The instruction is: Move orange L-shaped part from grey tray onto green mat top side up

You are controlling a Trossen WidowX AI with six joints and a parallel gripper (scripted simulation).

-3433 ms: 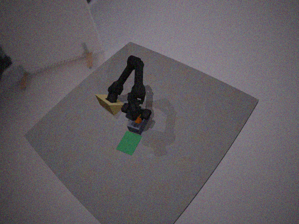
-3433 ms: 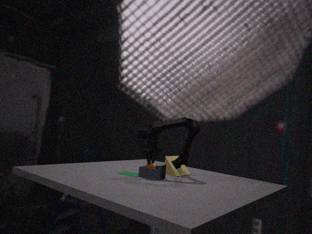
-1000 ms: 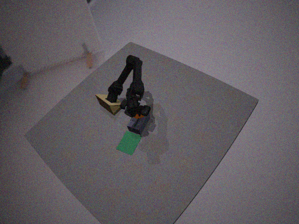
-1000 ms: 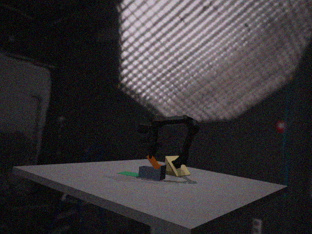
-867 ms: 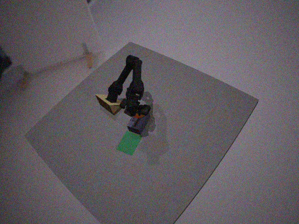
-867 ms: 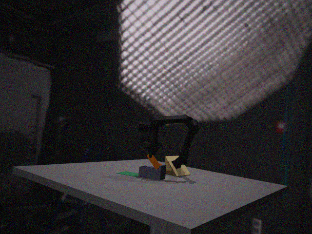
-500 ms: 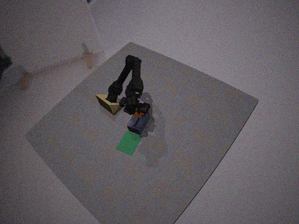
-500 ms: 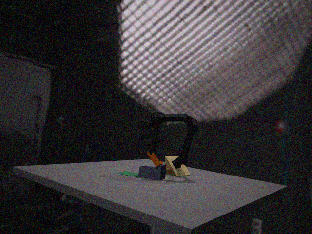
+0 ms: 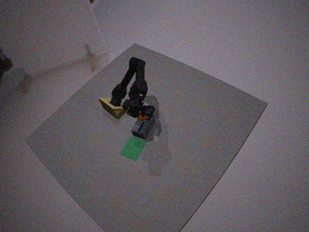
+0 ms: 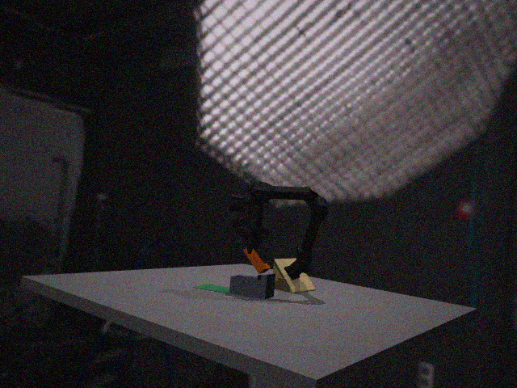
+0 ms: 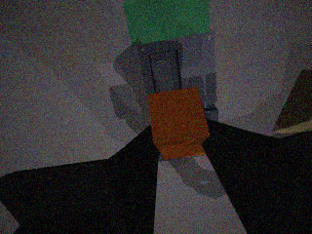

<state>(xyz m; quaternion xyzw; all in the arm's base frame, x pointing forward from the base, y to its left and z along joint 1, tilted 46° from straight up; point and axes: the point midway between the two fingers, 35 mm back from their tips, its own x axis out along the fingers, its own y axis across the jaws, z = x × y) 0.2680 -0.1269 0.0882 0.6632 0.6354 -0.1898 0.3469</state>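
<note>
Right now the green mat is 1 cm ahead of my gripper tip, 15 cm to the right of it and 17 cm below it. Also, from my gripper tip: orange L-shaped part (2 cm behind, 3 cm to the left, 3 cm below).
</note>
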